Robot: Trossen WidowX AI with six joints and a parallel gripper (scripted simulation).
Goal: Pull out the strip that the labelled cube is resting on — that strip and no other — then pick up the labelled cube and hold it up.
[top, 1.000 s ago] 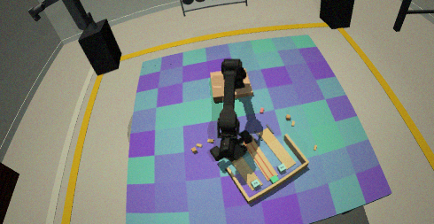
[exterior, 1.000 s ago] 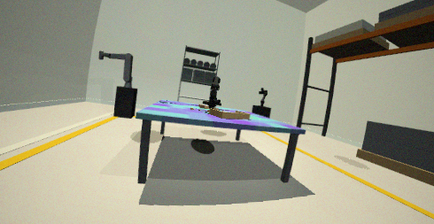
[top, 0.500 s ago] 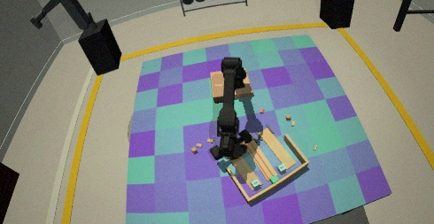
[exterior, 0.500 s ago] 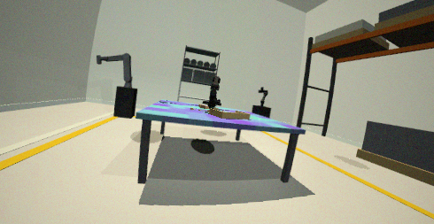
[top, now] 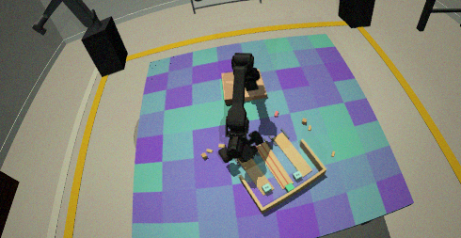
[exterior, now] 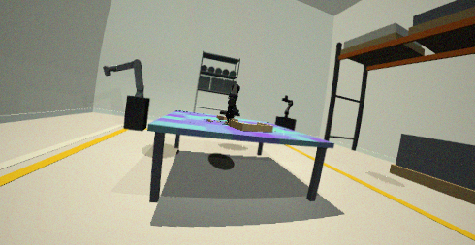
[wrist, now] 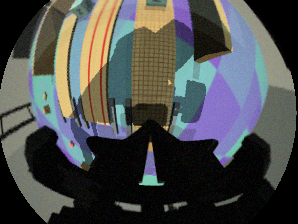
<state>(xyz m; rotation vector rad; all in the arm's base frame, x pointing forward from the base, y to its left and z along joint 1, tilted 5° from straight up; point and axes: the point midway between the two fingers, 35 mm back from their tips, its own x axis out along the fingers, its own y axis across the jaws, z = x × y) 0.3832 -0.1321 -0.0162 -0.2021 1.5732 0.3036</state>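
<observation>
Right now my gripper tip is 90 mm short of the gridded strip and 30 mm to the right of it.
</observation>
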